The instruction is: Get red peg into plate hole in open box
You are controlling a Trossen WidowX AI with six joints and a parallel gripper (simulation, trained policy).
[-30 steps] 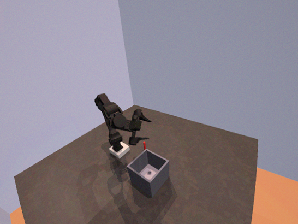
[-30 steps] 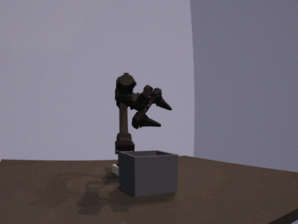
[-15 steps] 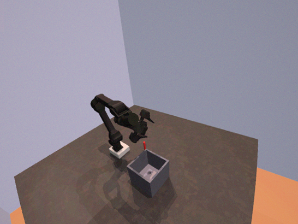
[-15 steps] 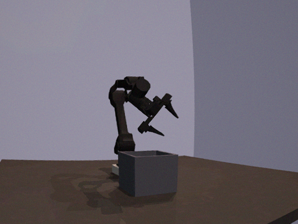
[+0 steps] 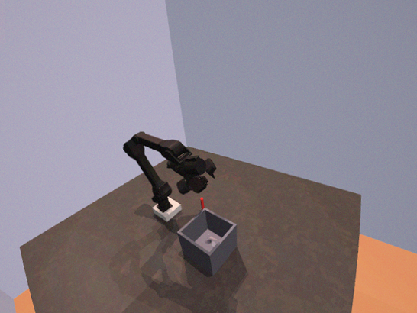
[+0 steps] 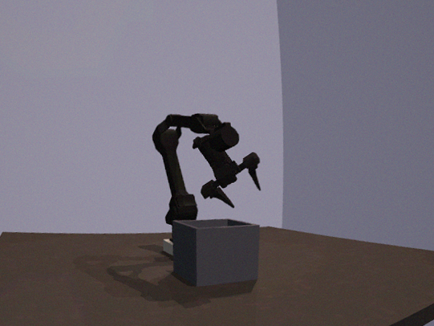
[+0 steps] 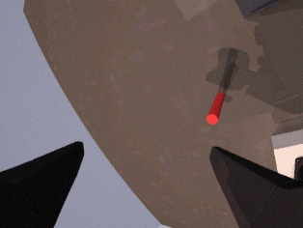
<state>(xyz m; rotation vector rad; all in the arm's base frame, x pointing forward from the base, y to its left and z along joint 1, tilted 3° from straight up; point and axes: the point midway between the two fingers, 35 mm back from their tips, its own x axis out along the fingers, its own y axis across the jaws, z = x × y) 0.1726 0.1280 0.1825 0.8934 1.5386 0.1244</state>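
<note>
The red peg lies 4 cm behind my gripper tip, 1 cm to the right of it and 15 cm below it.
</note>
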